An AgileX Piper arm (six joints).
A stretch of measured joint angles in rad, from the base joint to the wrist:
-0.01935 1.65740 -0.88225 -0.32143 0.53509 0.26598
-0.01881 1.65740 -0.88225 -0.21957 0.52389 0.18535
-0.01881 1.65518 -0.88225 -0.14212 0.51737 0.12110
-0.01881 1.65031 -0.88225 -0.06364 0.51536 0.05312
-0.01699 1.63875 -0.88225 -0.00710 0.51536 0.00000
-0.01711 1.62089 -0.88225 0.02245 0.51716 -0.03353
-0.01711 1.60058 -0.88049 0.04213 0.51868 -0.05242
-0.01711 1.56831 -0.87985 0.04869 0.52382 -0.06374
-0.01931 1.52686 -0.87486 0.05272 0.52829 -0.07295
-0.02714 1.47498 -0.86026 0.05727 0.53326 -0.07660
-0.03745 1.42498 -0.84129 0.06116 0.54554 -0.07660
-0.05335 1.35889 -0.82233 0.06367 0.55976 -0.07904
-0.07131 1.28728 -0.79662 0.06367 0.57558 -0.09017
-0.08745 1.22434 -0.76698 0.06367 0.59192 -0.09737
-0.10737 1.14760 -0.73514 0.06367 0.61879 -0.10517
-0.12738 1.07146 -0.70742 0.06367 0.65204 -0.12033
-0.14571 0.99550 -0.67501 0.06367 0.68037 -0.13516
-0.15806 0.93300 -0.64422 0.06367 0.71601 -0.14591
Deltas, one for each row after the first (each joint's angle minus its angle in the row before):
0.00054 0.00000 0.00000 0.10186 -0.01120 -0.08063
0.00000 -0.00222 0.00000 0.07745 -0.00652 -0.06425
0.00000 -0.00487 0.00000 0.07848 -0.00201 -0.06798
0.00182 -0.01156 0.00000 0.05654 0.00000 -0.05312
-0.00012 -0.01786 0.00000 0.02955 0.00180 -0.03353
0.00000 -0.02031 0.00176 0.01968 0.00152 -0.01889
0.00000 -0.03227 0.00064 0.00656 0.00514 -0.01132
-0.00220 -0.04145 0.00499 0.00403 0.00447 -0.00921
-0.00783 -0.05188 0.01460 0.00455 0.00497 -0.00365
-0.01031 -0.05000 0.01897 0.00389 0.01228 0.00000
-0.01590 -0.06609 0.01896 0.00251 0.01422 -0.00244
-0.01796 -0.07161 0.02571 0.00000 0.01582 -0.01113
-0.01614 -0.06294 0.02964 0.00000 0.01634 -0.00720
-0.01992 -0.07674 0.03184 0.00000 0.02687 -0.00780
-0.02001 -0.07614 0.02772 0.00000 0.03325 -0.01516
-0.01833 -0.07596 0.03241 0.00000 0.02833 -0.01483
-0.01235 -0.06250 0.03079 0.00000 0.03564 -0.01075

